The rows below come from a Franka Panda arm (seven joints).
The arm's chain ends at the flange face. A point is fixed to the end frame.
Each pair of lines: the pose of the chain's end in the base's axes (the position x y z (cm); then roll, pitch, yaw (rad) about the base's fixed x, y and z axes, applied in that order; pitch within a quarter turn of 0, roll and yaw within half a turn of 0), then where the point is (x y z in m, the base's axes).
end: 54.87, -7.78, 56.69, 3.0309, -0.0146, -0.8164
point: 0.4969 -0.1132 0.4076
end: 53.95, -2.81, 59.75, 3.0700, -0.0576, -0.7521
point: 0.4995 -0.0669 0.4356
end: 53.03, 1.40, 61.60, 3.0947, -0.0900, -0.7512
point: 0.4970 -0.0256 0.4528
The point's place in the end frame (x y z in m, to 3 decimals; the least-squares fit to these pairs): -0.012 0.044 0.165
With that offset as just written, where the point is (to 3 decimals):
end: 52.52, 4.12, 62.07, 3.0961, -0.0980, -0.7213
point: 0.494 0.000 0.457
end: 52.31, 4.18, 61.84, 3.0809, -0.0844, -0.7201
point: 0.489 0.000 0.456
